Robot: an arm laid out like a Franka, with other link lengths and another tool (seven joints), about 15 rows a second.
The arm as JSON. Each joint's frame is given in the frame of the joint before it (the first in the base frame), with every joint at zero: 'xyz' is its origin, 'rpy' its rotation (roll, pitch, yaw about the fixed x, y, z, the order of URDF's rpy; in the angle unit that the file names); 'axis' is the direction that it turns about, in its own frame. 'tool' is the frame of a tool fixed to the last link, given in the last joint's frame.
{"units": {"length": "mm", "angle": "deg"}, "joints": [
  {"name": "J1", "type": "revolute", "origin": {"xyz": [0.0, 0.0, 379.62], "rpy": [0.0, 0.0, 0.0]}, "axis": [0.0, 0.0, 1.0]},
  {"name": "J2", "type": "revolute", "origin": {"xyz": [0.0, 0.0, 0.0], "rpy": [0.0, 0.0, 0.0]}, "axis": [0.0, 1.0, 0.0]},
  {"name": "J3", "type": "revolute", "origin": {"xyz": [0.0, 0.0, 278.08], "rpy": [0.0, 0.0, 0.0]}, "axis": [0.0, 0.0, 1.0]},
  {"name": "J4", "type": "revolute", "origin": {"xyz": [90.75, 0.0, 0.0], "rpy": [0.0, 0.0, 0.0]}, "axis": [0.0, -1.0, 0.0]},
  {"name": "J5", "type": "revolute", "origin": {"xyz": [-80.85, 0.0, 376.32], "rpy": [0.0, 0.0, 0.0]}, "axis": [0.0, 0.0, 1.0]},
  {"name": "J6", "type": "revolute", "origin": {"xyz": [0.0, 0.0, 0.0], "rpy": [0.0, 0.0, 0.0]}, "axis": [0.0, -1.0, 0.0]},
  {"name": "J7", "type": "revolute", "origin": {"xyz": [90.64, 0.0, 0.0], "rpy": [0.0, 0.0, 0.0]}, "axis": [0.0, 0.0, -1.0]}
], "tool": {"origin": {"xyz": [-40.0, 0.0, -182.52], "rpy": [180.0, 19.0, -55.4]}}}
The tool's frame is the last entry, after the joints.
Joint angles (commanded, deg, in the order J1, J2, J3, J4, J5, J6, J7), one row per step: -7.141 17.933 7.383 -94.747 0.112 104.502 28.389; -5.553 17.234 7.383 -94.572 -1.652 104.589 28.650; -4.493 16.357 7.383 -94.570 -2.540 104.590 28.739; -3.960 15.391 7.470 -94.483 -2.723 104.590 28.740; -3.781 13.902 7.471 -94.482 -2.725 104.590 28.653; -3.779 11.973 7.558 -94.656 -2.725 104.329 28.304; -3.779 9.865 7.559 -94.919 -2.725 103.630 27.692; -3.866 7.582 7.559 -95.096 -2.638 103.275 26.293; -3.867 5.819 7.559 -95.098 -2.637 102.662 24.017; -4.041 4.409 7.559 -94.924 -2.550 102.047 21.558; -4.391 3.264 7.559 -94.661 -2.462 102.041 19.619; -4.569 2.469 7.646 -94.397 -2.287 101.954 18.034; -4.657 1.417 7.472 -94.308 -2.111 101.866 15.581; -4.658 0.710 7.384 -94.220 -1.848 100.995 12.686; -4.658 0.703 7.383 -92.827 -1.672 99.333 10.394; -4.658 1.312 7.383 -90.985 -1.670 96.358 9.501
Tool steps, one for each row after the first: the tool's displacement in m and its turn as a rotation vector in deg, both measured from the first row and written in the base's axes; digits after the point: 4 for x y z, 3 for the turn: 0.0005 0.0112 0.0076 -1.742 -0.996 1.983; 0.0001 0.0194 0.0161 -2.660 -1.918 3.270; 0.0000 0.0251 0.0264 -2.894 -2.990 3.925; -0.0005 0.0269 0.0414 -3.034 -4.478 4.158; -0.0032 0.0276 0.0592 -3.192 -5.970 4.559; -0.0084 0.0271 0.0776 -3.398 -7.109 5.143; -0.0131 0.0257 0.0984 -3.499 -8.848 6.384; -0.0183 0.0242 0.1150 -3.602 -9.988 8.619; -0.0226 0.0211 0.1294 -3.622 -10.937 10.844; -0.0244 0.0169 0.1425 -3.703 -12.312 12.380; -0.0260 0.0156 0.1521 -3.654 -13.273 13.809; -0.0289 0.0121 0.1628 -3.684 -14.298 15.947; -0.0335 0.0101 0.1692 -3.471 -14.214 18.690; -0.0359 0.0088 0.1782 -3.227 -13.960 20.910; -0.0397 0.0077 0.1834 -2.891 -12.235 21.756
